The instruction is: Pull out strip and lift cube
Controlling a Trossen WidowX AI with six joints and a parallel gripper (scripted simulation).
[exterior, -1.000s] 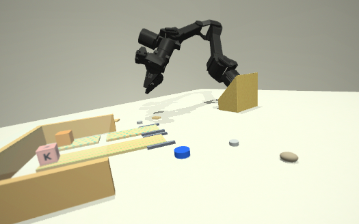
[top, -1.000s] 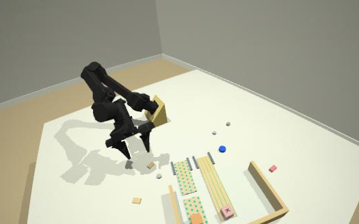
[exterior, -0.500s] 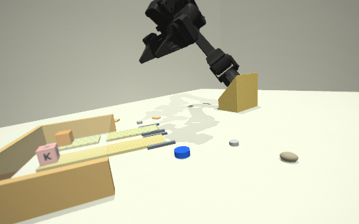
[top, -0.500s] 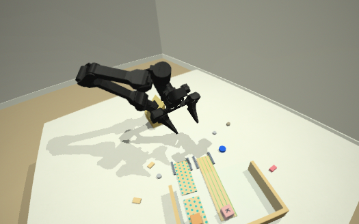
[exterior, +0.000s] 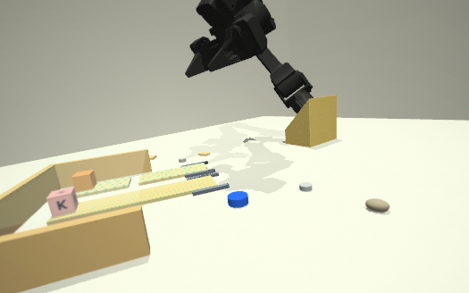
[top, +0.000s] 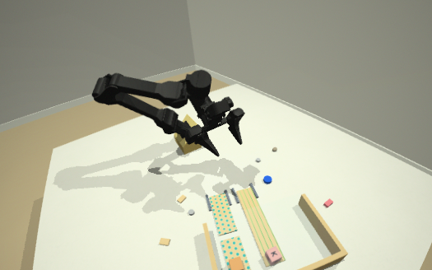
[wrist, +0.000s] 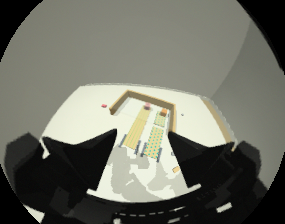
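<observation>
Right now my gripper tip is 190 mm above the blue disc, 140 mm to the right of it and 20 mm short of it. Also, from my gripper tip: tan pebble 270 mm to the left, 190 mm below, 90 mm behind.
</observation>
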